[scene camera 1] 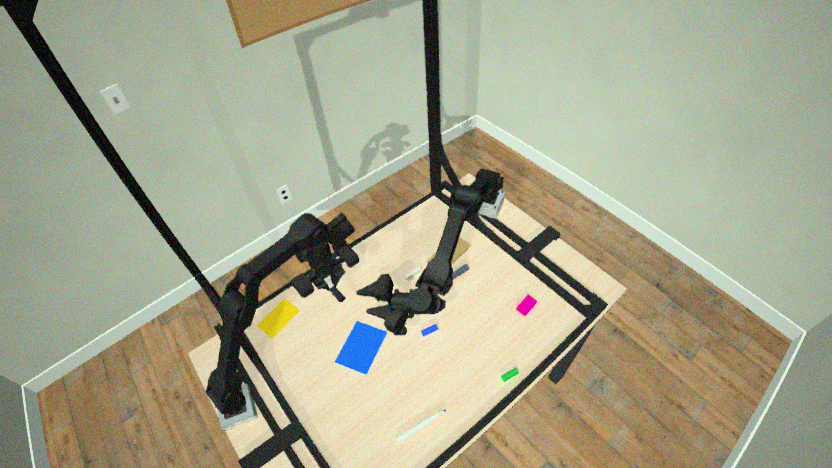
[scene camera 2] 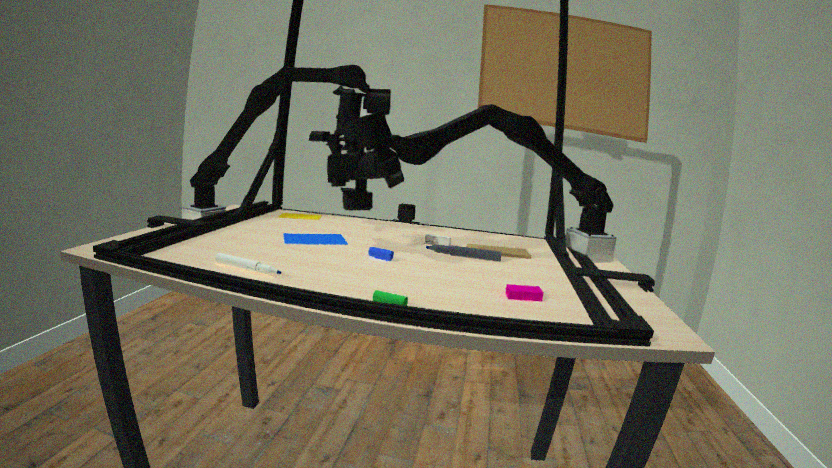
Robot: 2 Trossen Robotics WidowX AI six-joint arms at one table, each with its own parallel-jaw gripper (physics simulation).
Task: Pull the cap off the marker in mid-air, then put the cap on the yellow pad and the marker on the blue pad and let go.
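My right gripper is shut on a marker, held in the air; its pale part and a dark end show below the fingers. In scene camera 2 my left gripper hides these fingertips. My left gripper is open and empty in the air, to the right of the held marker in scene camera 1, with its fingers pointing left. The yellow pad lies at the table's left. The blue pad lies to its right, and both show bare tops.
On the table lie a white pen, a dark grey pen, a white piece, a blue piece, a green piece, a magenta block and a tan pad.
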